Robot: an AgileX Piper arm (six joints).
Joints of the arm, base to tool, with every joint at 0 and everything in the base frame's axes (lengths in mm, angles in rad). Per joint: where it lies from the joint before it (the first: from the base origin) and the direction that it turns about. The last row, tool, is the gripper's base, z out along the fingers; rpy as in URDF.
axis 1: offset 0.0 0.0 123.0 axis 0 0 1
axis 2: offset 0.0 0.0 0.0 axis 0 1 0
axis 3: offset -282.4 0.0 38.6 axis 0 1 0
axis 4: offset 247.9 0.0 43.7 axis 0.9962 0 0.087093
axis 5: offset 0.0 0.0 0.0 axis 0 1 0
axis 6: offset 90.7 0.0 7.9 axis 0.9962 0 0.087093
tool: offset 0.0 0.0 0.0 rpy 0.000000 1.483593 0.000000
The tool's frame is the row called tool.
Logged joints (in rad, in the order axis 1, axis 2, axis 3, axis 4, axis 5, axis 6), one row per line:
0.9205, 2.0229, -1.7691, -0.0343, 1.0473, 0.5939
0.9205, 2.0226, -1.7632, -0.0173, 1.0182, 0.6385
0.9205, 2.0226, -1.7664, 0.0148, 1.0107, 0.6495
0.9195, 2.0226, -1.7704, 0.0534, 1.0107, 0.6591
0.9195, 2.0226, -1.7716, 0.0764, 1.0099, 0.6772
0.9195, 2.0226, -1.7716, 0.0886, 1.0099, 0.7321
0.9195, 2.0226, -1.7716, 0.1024, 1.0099, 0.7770
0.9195, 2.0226, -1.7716, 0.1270, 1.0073, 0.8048
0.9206, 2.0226, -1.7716, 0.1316, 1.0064, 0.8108
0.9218, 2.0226, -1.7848, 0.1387, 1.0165, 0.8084
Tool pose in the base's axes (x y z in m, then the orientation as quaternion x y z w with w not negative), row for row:
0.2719, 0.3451, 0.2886, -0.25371, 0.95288, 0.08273, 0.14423
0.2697, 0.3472, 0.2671, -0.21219, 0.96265, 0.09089, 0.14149
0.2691, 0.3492, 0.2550, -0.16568, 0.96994, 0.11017, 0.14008
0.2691, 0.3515, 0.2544, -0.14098, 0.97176, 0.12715, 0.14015
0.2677, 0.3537, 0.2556, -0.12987, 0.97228, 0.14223, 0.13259
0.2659, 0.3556, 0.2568, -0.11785, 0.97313, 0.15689, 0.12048
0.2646, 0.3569, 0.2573, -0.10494, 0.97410, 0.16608, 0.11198
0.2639, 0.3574, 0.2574, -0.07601, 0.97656, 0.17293, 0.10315
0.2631, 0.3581, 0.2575, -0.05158, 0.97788, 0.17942, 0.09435
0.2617, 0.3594, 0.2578, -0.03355, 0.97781, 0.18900, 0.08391
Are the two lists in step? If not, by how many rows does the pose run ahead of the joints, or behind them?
The pose runs 2 rows behind the joints: the pose in row i belongs to the joints in row i - 2.
